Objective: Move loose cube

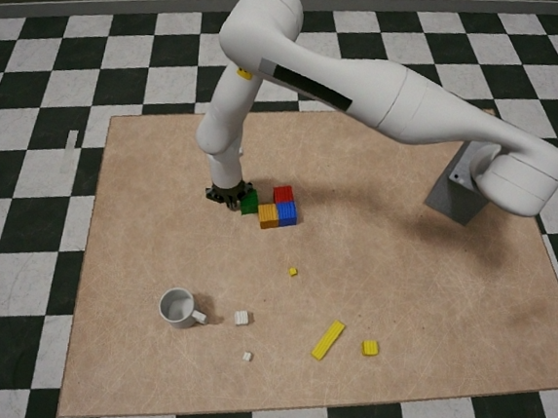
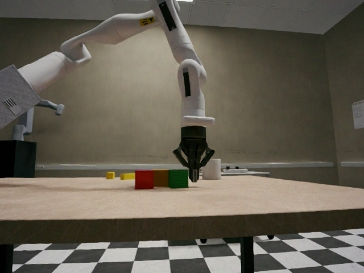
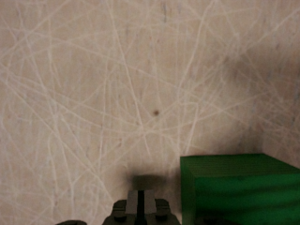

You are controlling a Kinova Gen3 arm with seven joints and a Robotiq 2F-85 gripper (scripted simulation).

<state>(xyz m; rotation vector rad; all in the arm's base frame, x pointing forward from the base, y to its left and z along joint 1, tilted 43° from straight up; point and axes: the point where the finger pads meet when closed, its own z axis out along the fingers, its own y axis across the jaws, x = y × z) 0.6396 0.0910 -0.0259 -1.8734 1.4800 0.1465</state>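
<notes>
My gripper is now 4 cm past the green cube, 2 cm to the left of it and 1 cm above it. Round my hand: red cube (14 cm behind, 5 cm to the right, 1 cm below); blue cube (15 cm behind, 1 cm below); orange cube (11 cm behind, 2 cm to the left, 1 cm below).
</notes>
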